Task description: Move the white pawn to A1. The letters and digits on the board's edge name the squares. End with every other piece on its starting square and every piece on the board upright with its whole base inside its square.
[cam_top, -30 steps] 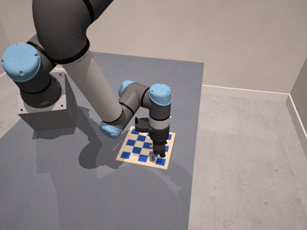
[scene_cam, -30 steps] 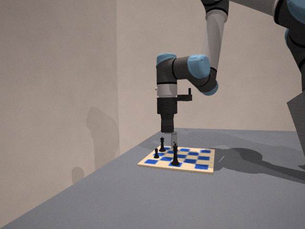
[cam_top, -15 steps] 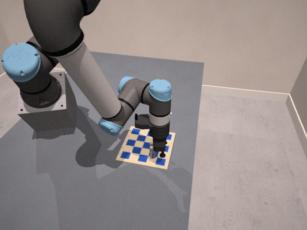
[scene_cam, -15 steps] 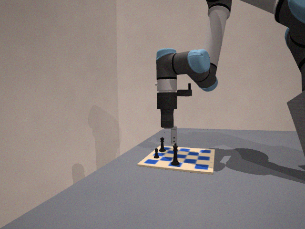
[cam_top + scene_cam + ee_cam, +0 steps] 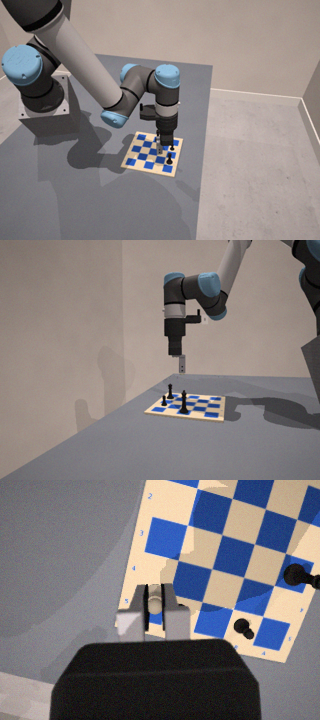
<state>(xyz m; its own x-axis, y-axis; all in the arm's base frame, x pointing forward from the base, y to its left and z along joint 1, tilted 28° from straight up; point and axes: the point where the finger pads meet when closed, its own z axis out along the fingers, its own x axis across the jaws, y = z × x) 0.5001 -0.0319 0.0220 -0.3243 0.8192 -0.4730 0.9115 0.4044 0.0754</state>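
My gripper is now 5 cm past the king, 15 cm to the right of it and 7 cm above it. Also, from my hand: white pawn: 1 cm below; then chessboard: 5 cm behind, 7 cm to the left, 11 cm below; then queen: 3 cm ahead, 4 cm to the left, 8 cm below.
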